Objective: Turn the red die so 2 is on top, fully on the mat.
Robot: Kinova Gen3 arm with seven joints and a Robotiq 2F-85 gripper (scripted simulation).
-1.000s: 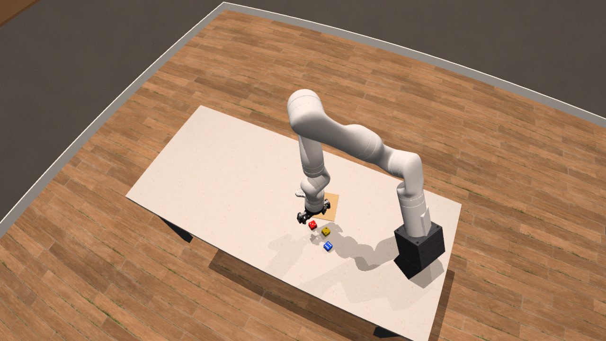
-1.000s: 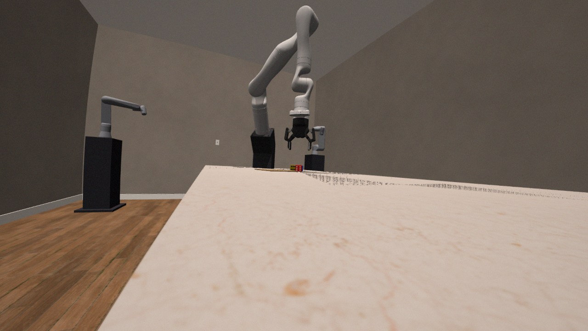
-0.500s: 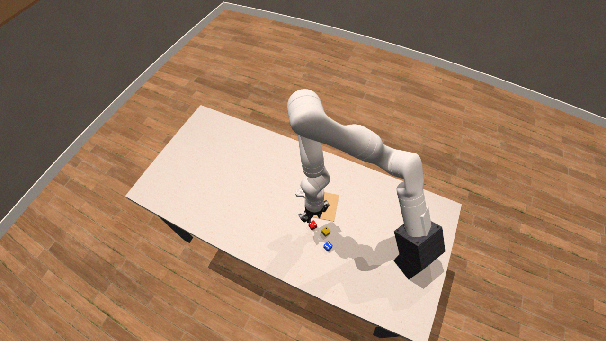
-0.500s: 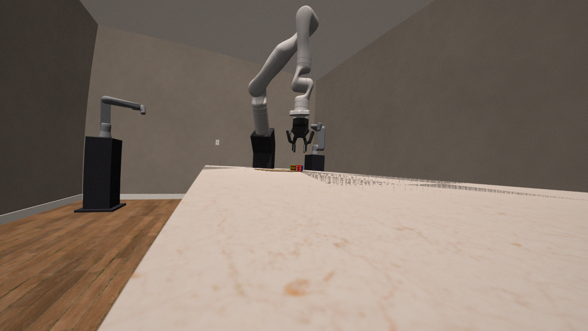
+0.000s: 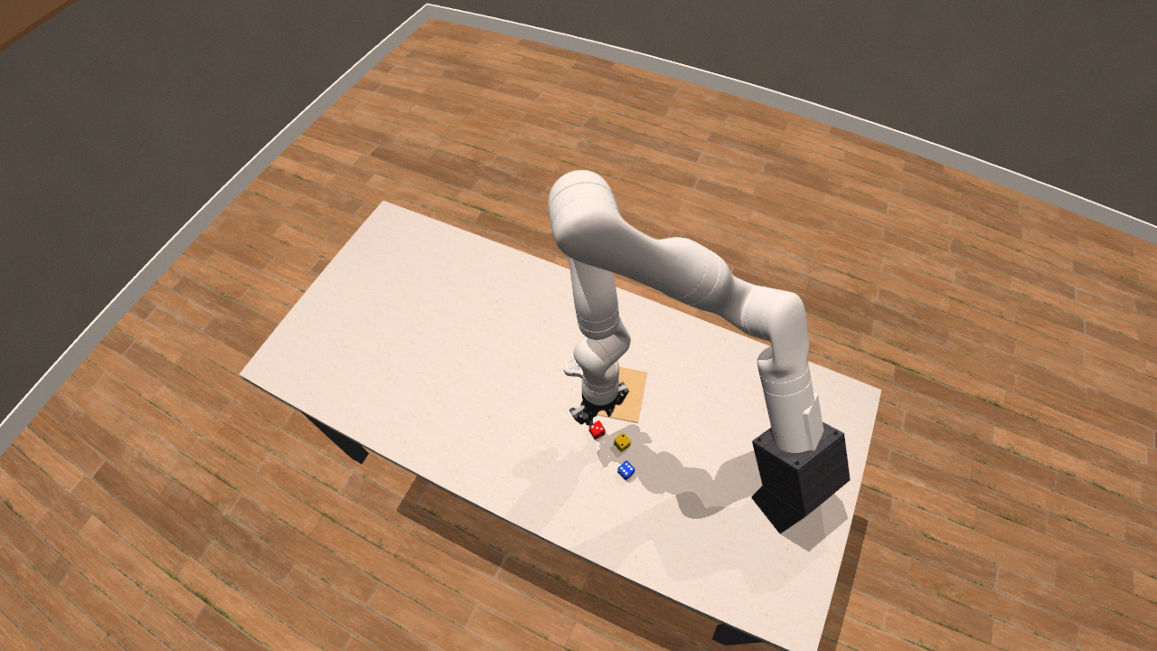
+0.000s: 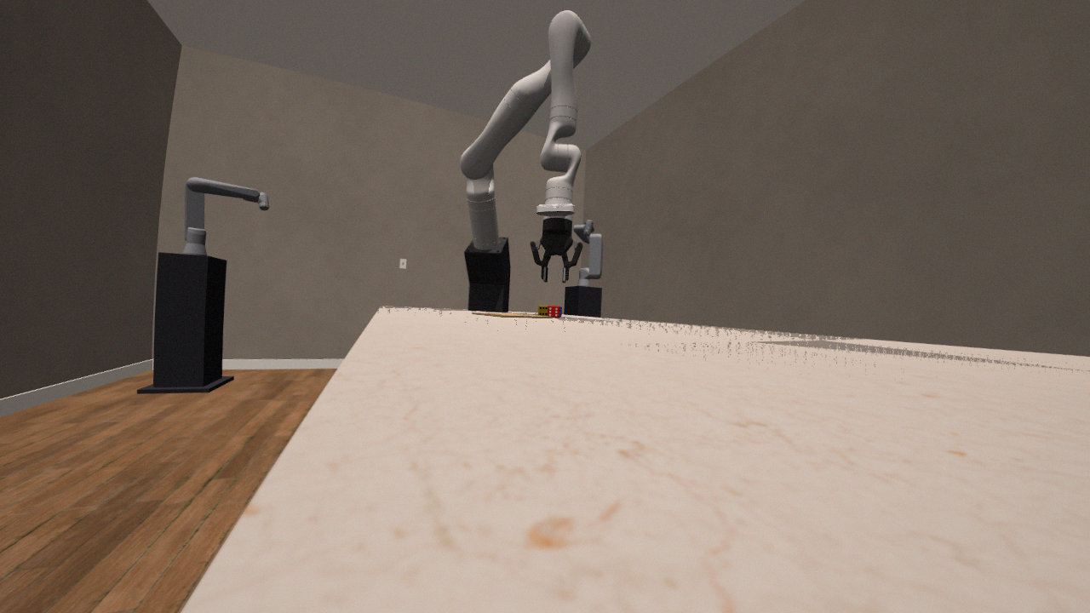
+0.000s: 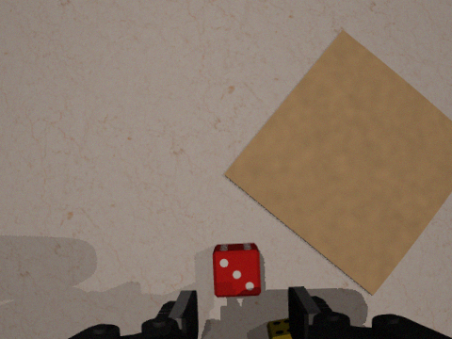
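The red die is 9 cm below my hand. From my hand the other things lie so: blue die (10 cm behind, 6 cm to the left, 9 cm below); yellow die (7 cm behind, 9 cm below); tan mat (1 cm ahead, 11 cm to the right, 11 cm below).
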